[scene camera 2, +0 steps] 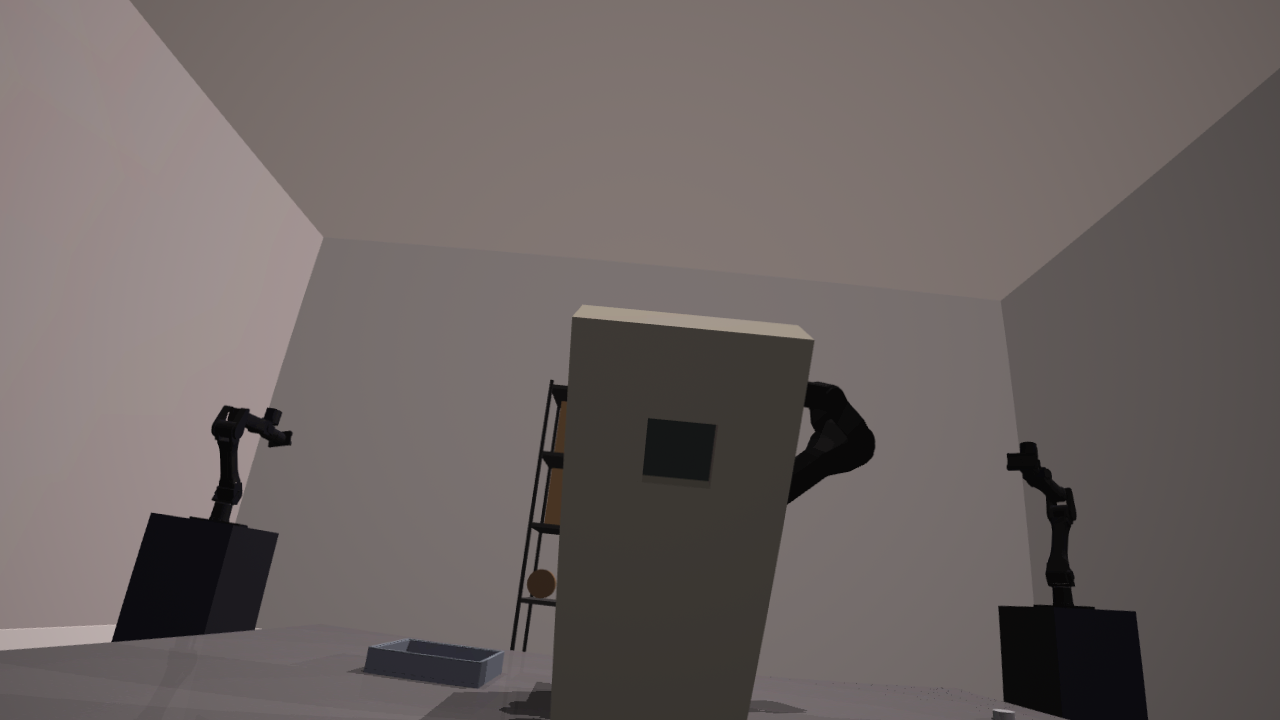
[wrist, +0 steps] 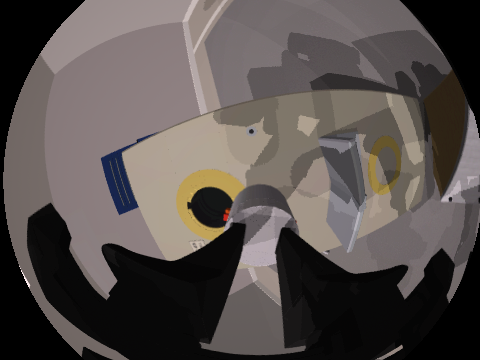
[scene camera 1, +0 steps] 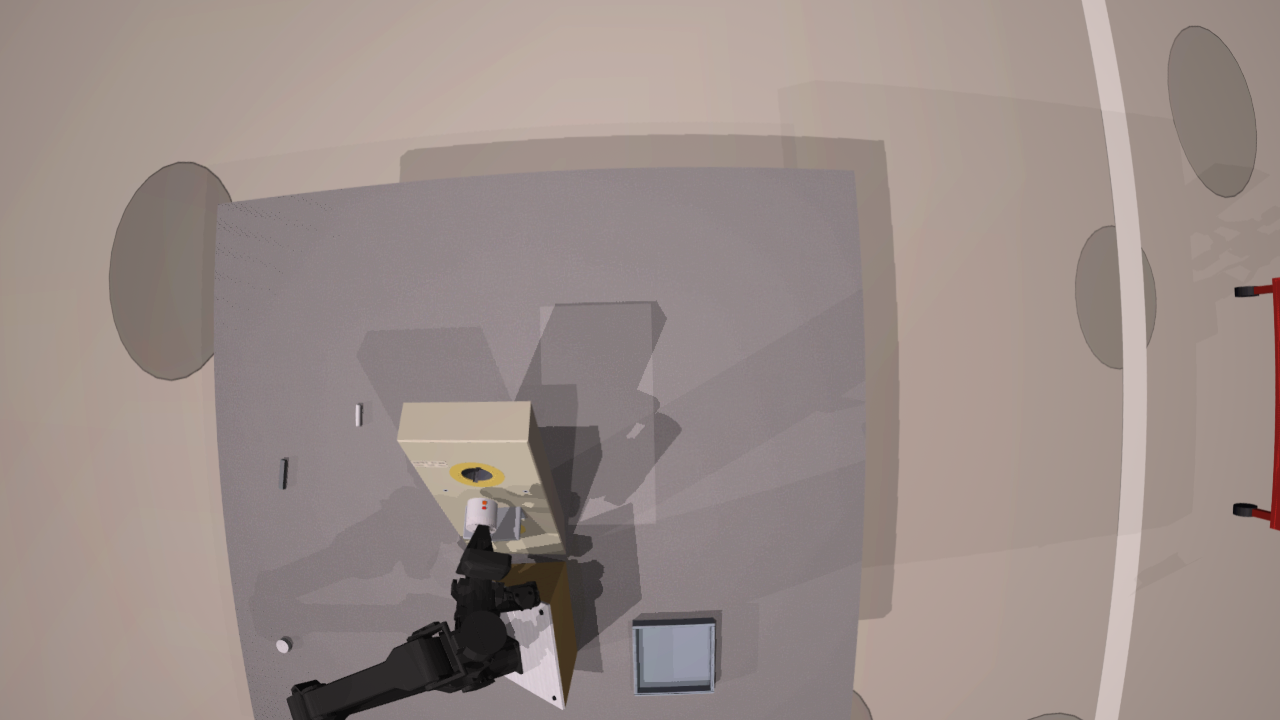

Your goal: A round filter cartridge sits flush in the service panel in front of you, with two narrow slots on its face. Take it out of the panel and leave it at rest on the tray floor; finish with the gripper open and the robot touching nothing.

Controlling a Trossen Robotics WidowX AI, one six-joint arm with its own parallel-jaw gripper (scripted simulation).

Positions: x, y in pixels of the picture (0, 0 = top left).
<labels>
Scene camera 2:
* service panel: 681, 430
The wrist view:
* my gripper: 261, 229
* filter cartridge: 262, 208
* service panel: 183, 178
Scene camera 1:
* my gripper: 482, 523
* filter cartridge: 483, 511
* service panel: 494, 450
</labels>
